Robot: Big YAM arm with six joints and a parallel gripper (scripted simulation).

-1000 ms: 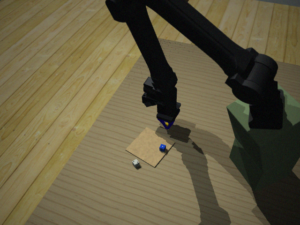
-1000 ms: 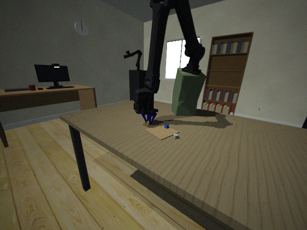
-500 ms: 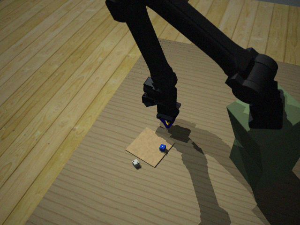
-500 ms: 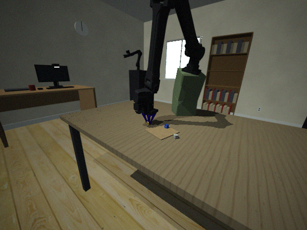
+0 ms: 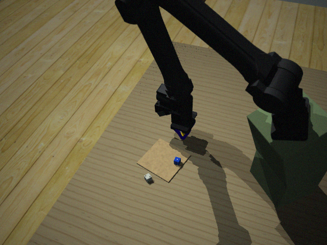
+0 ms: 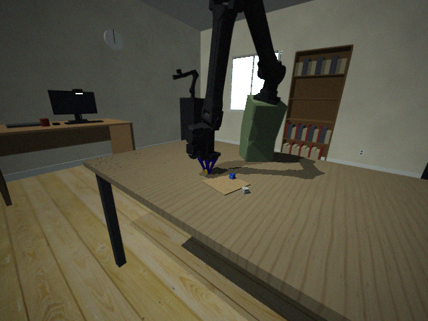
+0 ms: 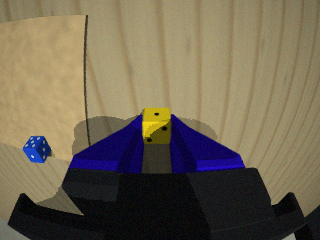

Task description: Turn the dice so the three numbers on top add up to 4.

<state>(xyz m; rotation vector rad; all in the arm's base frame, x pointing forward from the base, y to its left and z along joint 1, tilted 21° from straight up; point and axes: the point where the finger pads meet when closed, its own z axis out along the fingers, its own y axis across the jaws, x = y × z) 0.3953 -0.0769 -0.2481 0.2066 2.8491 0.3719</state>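
My hand is 220 mm to the right of the white die and 60 mm short of it. The rest, counted from my hand: tan mat (120 mm to the left, 40 mm ahead, 10 mm below); then blue die (120 mm to the left, 10 mm behind); then yellow die (right at my hand).
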